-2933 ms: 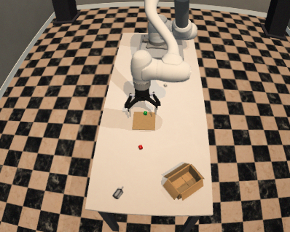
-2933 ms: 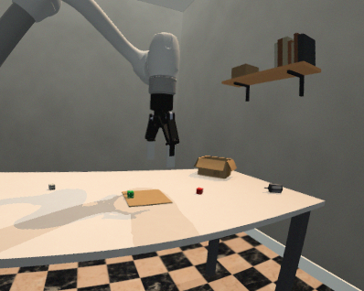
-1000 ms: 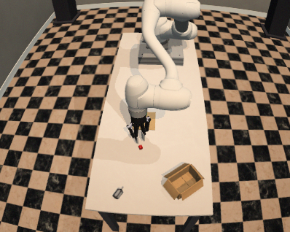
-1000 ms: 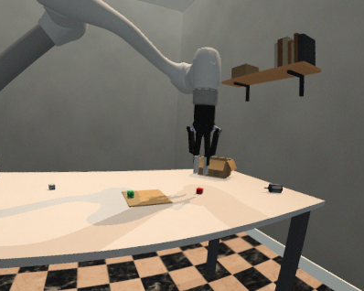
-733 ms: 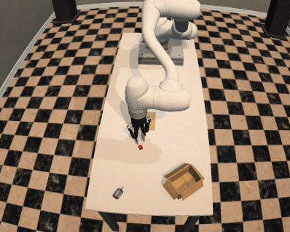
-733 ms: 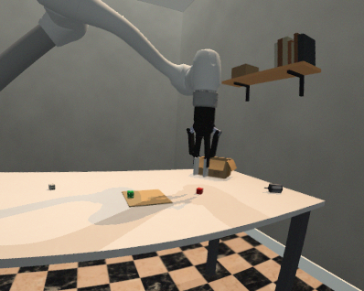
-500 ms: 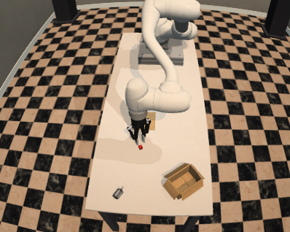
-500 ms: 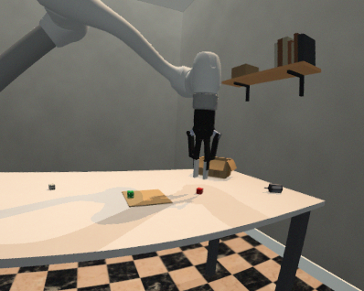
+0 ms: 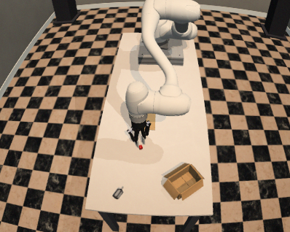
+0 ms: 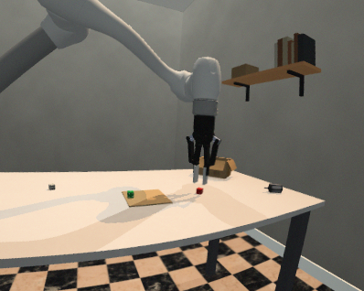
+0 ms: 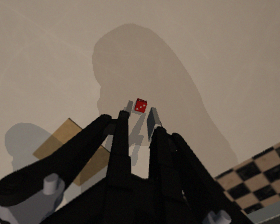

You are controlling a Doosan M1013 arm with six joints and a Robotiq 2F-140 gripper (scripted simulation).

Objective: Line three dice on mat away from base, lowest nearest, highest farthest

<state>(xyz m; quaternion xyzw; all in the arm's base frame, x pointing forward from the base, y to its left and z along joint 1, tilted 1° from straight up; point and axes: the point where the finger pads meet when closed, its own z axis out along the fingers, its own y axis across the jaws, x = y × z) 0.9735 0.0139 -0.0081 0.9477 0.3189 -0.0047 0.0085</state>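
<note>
The red die lies 6 cm below my hand. The rest, counted from my hand: green die: 25 cm behind, 6 cm below, 1 cm to the right; then dark object: 31 cm ahead, 7 cm to the right, 6 cm below; then tan mat: 20 cm behind, 7 cm below, 1 cm to the right.
</note>
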